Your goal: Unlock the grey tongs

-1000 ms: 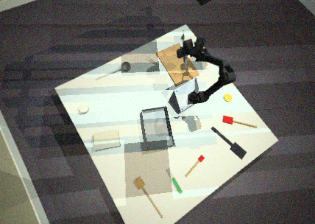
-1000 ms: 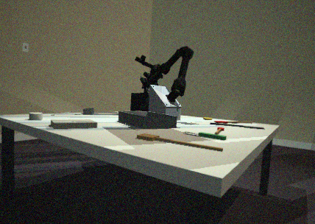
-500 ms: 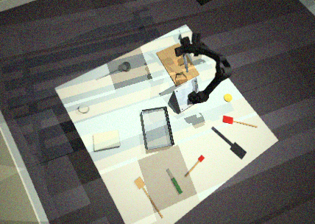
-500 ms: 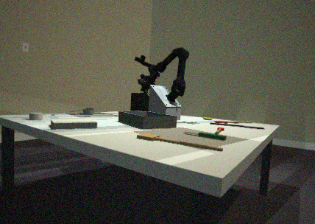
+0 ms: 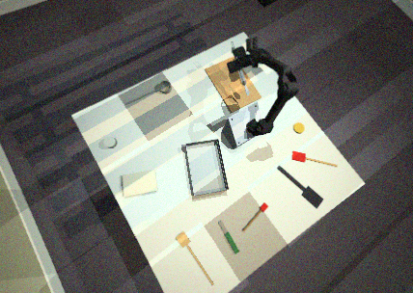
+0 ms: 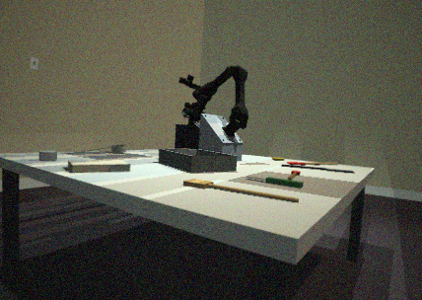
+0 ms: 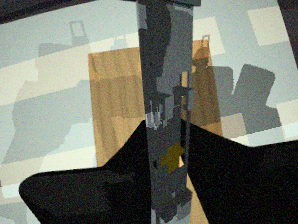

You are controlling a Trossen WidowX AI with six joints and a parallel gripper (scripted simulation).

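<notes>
Now: gripper tip 3 cm below the yellow lock piece and 2 cm to the right of it. The rest, counted from my gripper tip: yellow disc: 53 cm to the left, 16 cm below, 16 cm behind; then wooden board: 17 cm below, 3 cm to the left; then roasting tin: 49 cm ahead, 39 cm to the left, 15 cm below.
</notes>
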